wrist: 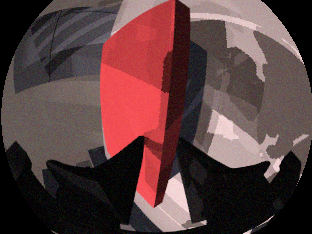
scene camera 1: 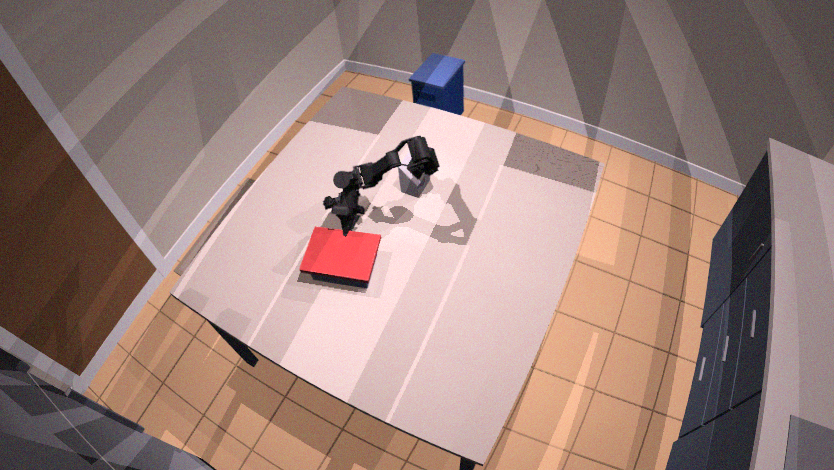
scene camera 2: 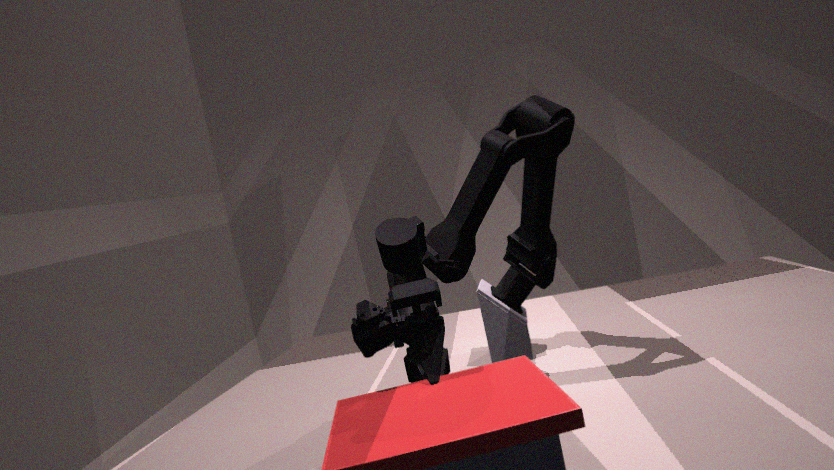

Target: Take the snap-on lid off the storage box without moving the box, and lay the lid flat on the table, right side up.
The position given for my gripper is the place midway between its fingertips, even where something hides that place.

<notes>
In view: my gripper (scene camera 2: pixel 435 390), a red lid (scene camera 2: pixel 503 404) and a storage box (wrist: pixel 197 67).
The red lid is seen too in the wrist view (wrist: pixel 144 68) and in scene camera 1 (scene camera 1: pixel 329 253). My gripper shows as well in the wrist view (wrist: pixel 160 141) and in scene camera 1 (scene camera 1: pixel 346 235).
</notes>
